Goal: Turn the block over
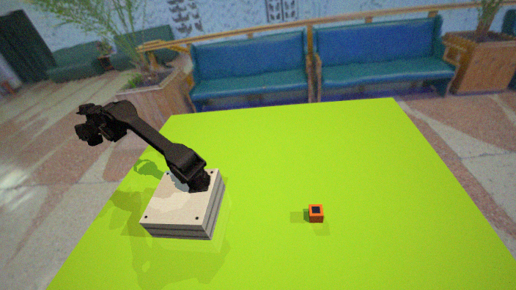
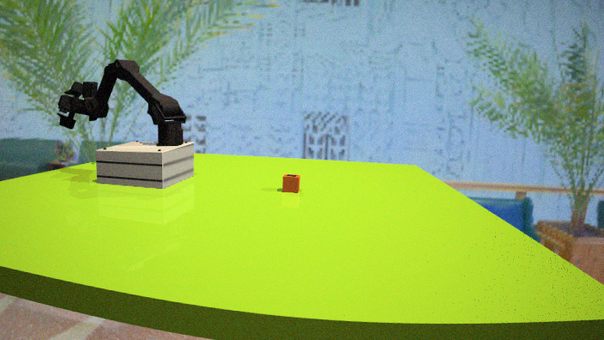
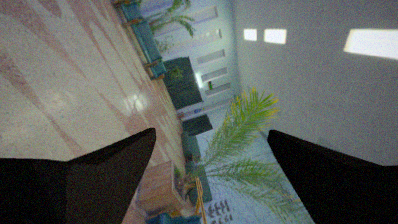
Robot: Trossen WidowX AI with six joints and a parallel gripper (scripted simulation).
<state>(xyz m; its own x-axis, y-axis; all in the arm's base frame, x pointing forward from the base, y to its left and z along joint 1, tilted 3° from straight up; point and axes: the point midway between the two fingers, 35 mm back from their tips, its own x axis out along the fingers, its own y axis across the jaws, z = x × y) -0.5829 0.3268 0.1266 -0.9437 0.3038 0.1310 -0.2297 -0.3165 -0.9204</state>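
Right now my gripper tip is 98 cm short of the orange block, 43 cm to the left of it and 20 cm above it.
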